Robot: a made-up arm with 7 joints.
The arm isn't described. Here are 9 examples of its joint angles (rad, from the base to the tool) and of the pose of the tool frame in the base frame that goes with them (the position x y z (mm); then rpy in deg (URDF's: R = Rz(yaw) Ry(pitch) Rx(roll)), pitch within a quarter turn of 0, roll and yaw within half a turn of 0).
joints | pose
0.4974 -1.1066 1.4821 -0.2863 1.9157 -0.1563 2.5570 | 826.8 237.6 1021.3 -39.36 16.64 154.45
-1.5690 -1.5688 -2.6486 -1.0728 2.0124 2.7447 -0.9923 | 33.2 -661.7 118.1 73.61 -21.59 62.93
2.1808 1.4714 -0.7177 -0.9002 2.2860 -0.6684 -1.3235 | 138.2 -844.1 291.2 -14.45 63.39 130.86
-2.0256 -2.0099 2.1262 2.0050 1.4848 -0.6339 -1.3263 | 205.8 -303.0 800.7 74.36 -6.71 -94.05
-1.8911 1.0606 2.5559 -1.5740 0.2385 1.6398 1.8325 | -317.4 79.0 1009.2 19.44 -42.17 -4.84
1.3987 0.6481 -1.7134 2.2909 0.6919 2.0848 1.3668 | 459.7 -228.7 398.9 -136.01 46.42 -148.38
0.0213 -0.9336 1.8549 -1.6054 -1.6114 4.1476 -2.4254 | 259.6 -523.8 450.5 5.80 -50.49 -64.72
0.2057 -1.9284 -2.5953 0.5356 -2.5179 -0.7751 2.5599 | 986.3 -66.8 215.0 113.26 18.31 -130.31
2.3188 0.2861 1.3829 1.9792 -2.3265 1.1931 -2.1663 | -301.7 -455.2 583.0 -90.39 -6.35 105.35
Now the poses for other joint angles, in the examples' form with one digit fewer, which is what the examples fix.
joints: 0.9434 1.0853 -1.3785 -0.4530 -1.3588 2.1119 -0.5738
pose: -607 -347 855 -14.7 -44.1 23.6
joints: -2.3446 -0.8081 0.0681 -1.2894 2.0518 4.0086 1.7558
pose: -9 -90 1137 132.7 -33.7 -110.2
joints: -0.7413 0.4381 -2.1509 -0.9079 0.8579 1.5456 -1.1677
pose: 123 349 1156 -33.2 25.3 -21.1
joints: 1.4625 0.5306 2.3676 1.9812 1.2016 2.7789 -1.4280
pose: -258 -276 421 69.2 -36.1 -93.0
